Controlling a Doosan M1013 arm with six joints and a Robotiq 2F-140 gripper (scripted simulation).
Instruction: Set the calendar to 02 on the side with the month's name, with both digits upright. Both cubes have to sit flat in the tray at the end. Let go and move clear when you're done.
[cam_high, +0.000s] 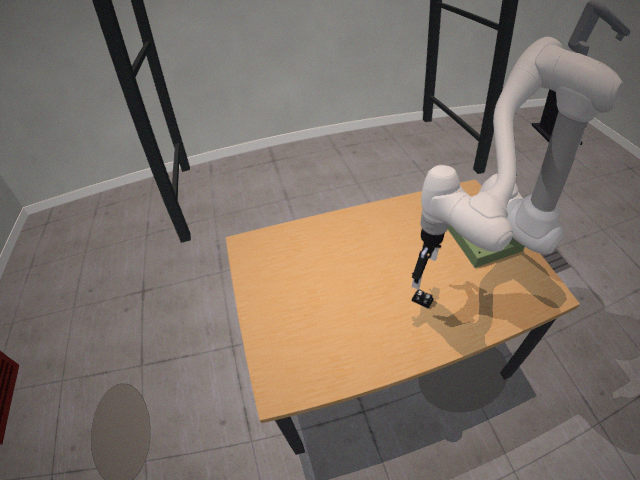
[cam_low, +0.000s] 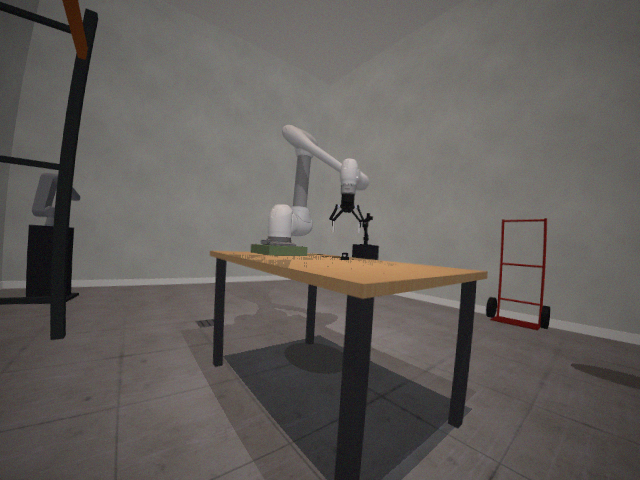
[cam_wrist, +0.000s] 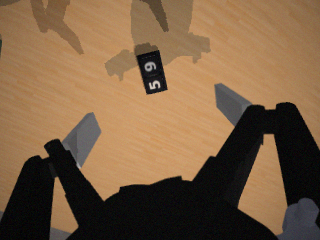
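Now: hand 14 cm above the black number cube.
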